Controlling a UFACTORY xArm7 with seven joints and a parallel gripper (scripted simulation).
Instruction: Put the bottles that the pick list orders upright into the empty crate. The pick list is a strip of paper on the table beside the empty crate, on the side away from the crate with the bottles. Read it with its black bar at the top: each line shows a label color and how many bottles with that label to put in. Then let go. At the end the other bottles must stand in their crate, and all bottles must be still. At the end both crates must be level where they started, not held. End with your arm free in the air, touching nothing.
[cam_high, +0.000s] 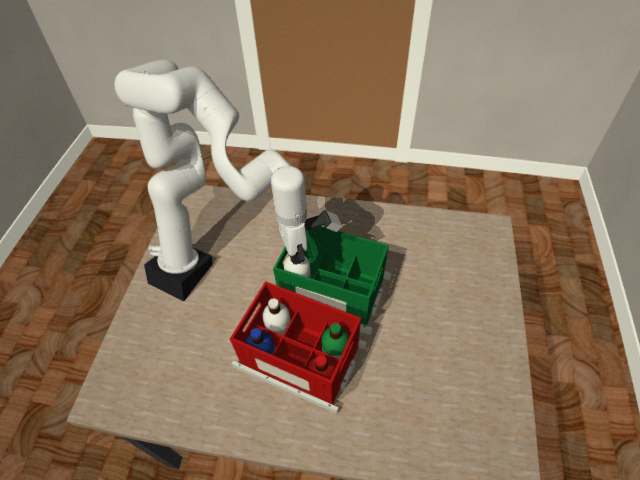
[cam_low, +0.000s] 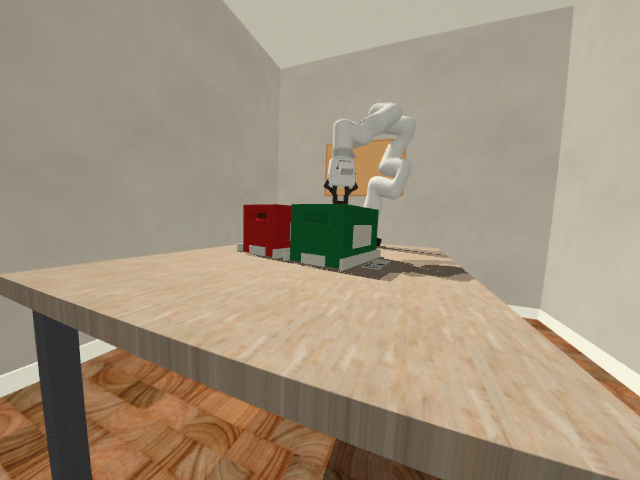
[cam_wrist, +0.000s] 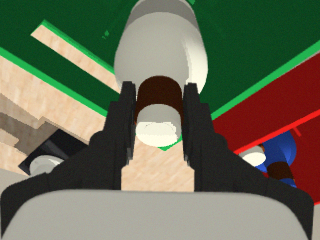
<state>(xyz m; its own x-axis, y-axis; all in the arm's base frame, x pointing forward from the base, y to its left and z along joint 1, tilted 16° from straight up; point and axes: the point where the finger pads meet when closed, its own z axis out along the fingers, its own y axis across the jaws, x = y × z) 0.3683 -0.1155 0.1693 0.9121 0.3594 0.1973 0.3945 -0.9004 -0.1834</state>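
The green crate lies 12 cm below my hand, 10 cm ahead of it and 1 cm to the left of it. Round my hand: white-labelled bottle: 13 cm to the right, 12 cm below, 5 cm behind; red crate: 21 cm to the right, 12 cm below, 2 cm ahead; green-labelled bottle: 20 cm to the right, 12 cm below, 11 cm ahead.
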